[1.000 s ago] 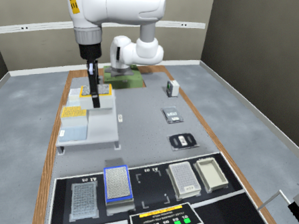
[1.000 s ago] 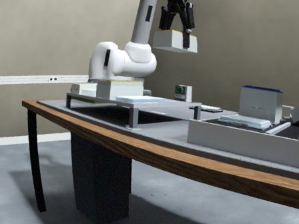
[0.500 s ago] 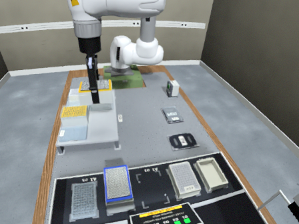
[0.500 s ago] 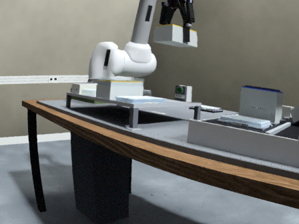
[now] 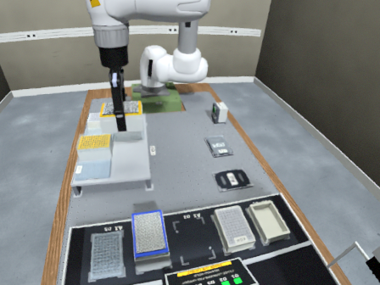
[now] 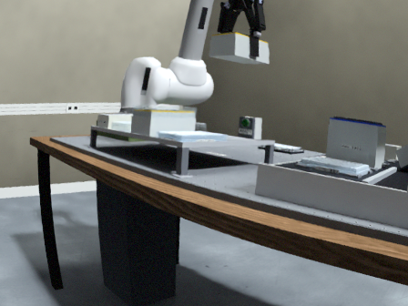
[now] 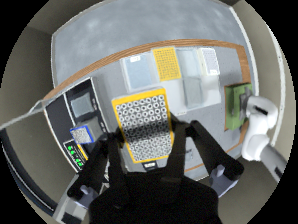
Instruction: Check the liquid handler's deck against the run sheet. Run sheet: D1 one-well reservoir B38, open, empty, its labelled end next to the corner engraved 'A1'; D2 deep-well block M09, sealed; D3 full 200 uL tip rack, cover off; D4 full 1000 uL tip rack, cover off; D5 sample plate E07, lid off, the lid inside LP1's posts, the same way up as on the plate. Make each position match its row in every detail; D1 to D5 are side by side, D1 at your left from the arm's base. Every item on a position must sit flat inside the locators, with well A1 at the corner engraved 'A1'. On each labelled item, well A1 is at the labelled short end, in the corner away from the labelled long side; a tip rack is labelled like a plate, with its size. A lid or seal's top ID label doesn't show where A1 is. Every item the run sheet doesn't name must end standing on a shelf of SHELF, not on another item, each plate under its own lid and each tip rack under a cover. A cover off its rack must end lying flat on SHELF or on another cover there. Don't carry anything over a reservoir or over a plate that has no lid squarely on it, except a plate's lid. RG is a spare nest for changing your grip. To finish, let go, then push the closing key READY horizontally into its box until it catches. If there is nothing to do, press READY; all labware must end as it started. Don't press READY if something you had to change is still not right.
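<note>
The yellow-rimmed tip rack is 1 cm to the left of my hand and 1 cm above it. Also, from my hand: blue-rimmed tip rack (31 cm ahead, 18 cm below, 2 cm to the left); shelf (24 cm below, 17 cm behind, 5 cm to the right); clear sample plate (31 cm ahead, 24 cm below, 10 cm to the right).
</note>
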